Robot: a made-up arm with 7 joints.
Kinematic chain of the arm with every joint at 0, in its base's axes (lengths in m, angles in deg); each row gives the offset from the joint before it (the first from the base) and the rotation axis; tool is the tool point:
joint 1: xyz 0 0 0.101 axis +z
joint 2: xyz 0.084 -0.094 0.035 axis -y
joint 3: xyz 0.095 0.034 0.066 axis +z
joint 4: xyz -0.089 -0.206 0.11 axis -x
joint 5: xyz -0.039 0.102 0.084 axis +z
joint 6: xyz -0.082 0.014 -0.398 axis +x
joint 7: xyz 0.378 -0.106 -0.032 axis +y
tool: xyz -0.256 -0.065 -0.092
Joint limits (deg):
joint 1: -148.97..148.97
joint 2: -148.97..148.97
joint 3: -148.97..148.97
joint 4: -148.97..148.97
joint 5: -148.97..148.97
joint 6: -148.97..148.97
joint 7: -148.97..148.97
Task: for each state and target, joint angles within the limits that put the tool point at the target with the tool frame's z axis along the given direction. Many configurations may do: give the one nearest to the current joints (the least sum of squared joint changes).
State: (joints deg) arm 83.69 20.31 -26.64 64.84 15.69 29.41 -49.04
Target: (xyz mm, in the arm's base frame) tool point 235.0 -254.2 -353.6 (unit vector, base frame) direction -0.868 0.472 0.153
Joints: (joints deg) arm 57.16 12.66 -77.96 31.07 -20.52 51.42 -68.53
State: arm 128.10 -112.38 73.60 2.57 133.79 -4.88 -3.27
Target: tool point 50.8 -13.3 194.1 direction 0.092 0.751 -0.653
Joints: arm 118.34 -118.44 75.23 -7.92 128.61 -25.98 0.87
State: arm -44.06 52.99 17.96 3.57 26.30 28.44 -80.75
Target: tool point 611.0 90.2 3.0 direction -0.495 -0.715 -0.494
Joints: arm 1.05 46.47 20.16 -0.12 23.70 31.99 -88.04
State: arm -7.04 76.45 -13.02 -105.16 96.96 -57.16 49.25
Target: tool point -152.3 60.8 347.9 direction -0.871 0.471 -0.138
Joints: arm -47.69 54.98 -20.59 -83.22 96.15 -34.71 41.89
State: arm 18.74 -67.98 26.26 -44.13 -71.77 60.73 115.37
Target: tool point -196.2 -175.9 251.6 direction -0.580 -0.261 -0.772
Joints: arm -0.97 -78.38 16.95 -53.05 -69.34 69.33 102.45
